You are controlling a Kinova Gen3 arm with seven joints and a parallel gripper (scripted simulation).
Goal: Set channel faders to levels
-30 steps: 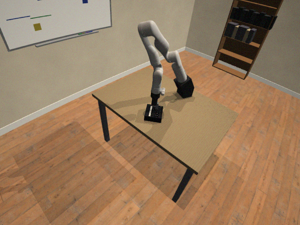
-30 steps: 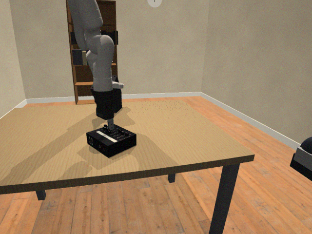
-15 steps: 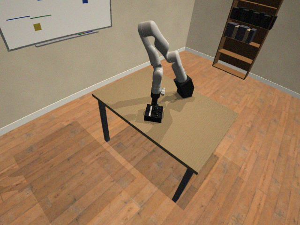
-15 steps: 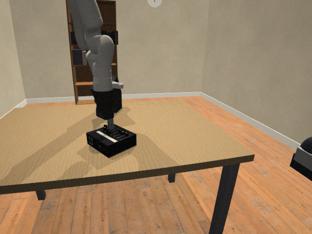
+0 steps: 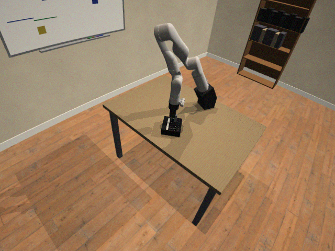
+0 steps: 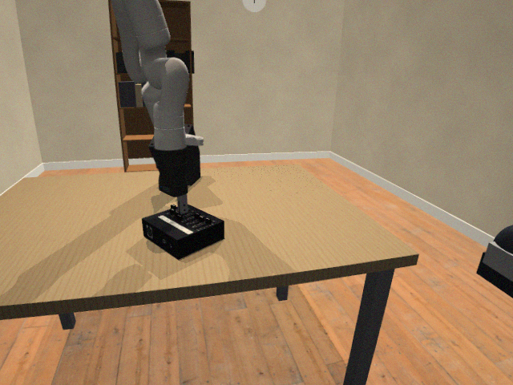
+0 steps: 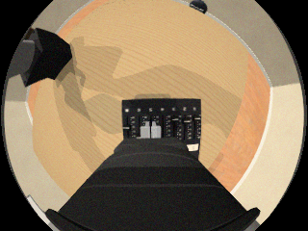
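The fader lies 30 mm to the right of my hand, 10 mm below it and 10 mm behind it.
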